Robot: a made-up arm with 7 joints.
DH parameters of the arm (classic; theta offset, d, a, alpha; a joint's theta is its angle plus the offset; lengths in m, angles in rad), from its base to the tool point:
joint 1: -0.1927 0 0.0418 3.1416
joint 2: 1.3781 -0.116 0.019 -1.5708
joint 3: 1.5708 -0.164 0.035 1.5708
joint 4: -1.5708 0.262 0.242 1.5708
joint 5: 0 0.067 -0.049 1.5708
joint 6: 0 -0.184 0.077 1.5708
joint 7: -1.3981 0 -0.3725 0
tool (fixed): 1.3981 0.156 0 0
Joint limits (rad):
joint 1: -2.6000..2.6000
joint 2: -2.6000..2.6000
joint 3: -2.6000..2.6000
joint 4: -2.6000..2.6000
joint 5: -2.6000..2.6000
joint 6: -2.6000..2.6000
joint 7: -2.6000..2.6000
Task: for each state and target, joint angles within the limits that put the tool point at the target. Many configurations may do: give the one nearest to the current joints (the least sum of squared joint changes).
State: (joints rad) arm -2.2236 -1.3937 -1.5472 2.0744 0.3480 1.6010 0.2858
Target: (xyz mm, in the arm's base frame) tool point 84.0 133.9 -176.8
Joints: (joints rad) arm -2.5521 -0.9812 -1.8401 2.5848 0.4270 1.2152 1.0672
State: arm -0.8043 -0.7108 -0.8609 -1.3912 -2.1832 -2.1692 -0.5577
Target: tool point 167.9 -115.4 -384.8
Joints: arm -0.5214 -0.9392 -1.1621 -1.2862 -1.7757 -2.1701 -0.1196
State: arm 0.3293 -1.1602 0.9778 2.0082 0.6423 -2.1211 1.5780
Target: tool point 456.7 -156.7 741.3
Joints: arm -0.2431 -0.6383 0.5434 2.3098 0.4702 -2.4115 1.7195
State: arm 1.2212 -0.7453 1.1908 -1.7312 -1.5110 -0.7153 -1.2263
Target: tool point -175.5 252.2 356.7
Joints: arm 1.4310 -1.0841 1.6928 -1.9081 -1.5907 -0.4358 -0.4023
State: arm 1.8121 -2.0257 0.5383 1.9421 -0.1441 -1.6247 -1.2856
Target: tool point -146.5 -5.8 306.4
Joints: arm 2.1672 -2.4299 1.2490 1.7708 -0.3921 -1.8049 -0.5877
